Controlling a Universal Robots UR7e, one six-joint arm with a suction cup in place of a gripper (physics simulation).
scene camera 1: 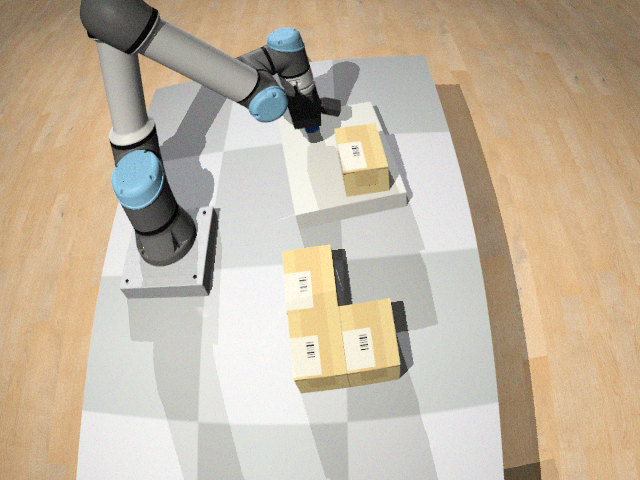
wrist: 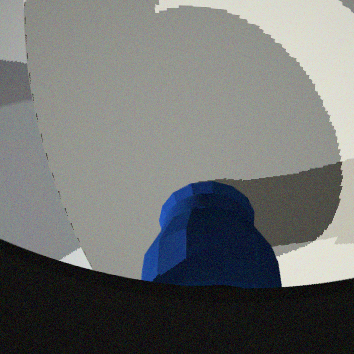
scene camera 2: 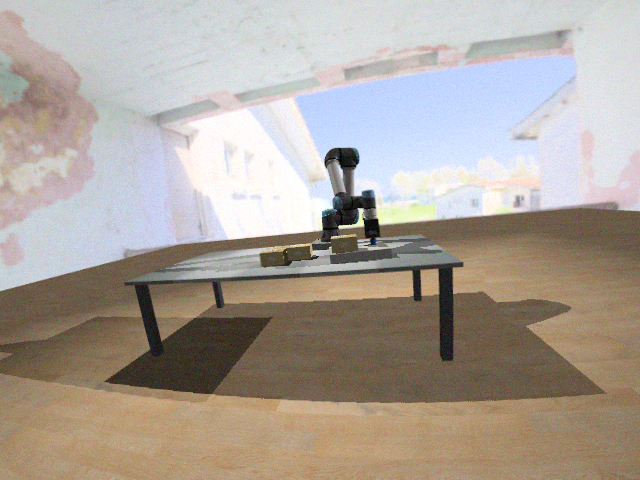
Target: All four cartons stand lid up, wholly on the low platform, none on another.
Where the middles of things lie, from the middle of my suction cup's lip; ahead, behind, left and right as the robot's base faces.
Labels:
Right now the low platform (scene camera 1: 312,160) is 90 mm to the right of my suction cup, 50 mm ahead of it and 40 mm below it.

